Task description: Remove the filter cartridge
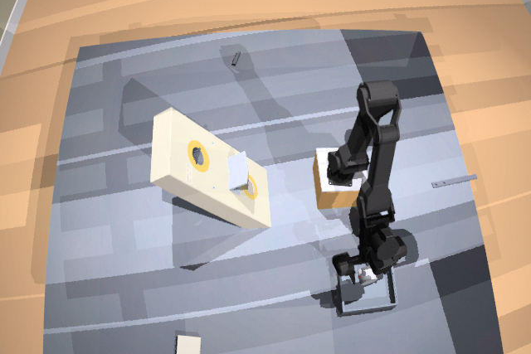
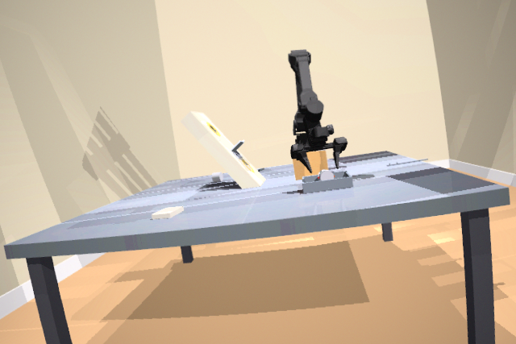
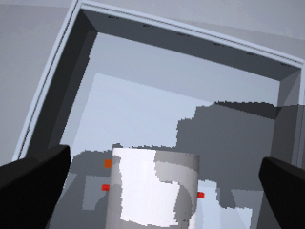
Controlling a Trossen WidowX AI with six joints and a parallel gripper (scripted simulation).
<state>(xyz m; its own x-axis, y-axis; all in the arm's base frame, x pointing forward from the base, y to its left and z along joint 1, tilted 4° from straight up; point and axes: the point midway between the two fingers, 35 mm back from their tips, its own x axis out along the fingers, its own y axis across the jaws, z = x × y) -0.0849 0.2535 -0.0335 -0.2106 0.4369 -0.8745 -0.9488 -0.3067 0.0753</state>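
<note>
Now: the filter cartridge 20 mm to the right of my gripper tip and 20 mm below it. The rest, counted from my gripper tip: service panel (410 mm ahead, 230 mm to the right, 110 mm above); grey bracket (360 mm ahead, 240 mm to the right, 100 mm above); square tray (40 mm below).
</note>
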